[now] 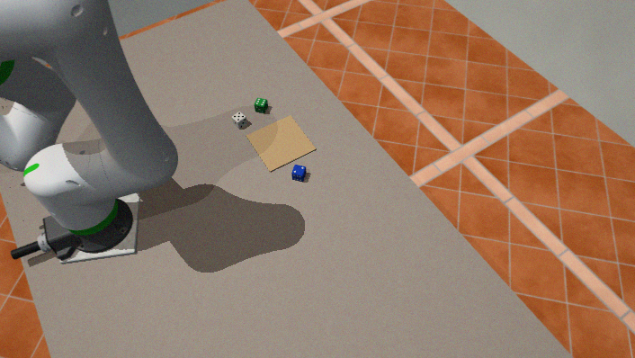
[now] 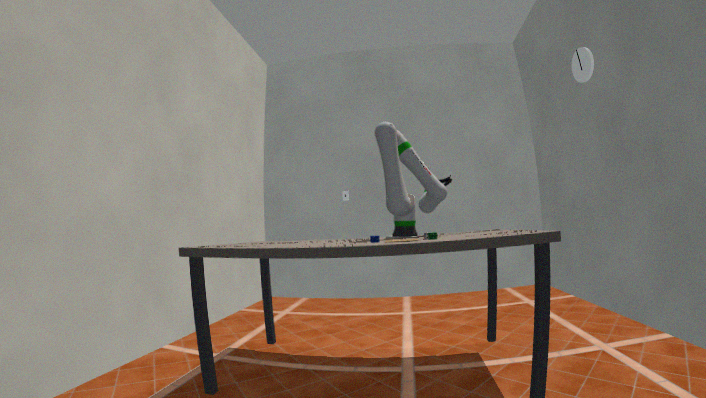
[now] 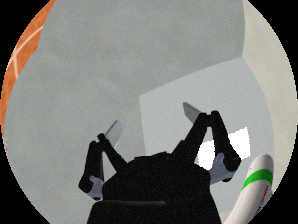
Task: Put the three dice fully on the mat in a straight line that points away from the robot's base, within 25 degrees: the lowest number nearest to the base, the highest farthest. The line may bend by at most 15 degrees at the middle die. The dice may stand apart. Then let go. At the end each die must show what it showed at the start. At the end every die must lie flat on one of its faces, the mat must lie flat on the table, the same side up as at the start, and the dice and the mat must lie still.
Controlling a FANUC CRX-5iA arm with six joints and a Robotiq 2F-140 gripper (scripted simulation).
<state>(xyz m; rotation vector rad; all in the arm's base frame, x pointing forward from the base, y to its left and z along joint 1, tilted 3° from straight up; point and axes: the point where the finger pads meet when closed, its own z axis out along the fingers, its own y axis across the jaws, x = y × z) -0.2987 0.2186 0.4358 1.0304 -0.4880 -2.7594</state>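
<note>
Now: the blue die 78 cm ahead of my hand, 42 cm below it and 32 cm to the right of it. The rest, counted from my hand: green die: 78 cm ahead, 42 cm below, 6 cm to the right; tan mat: 78 cm ahead, 43 cm below, 19 cm to the right; white die: 71 cm ahead, 42 cm below, 8 cm to the right.
</note>
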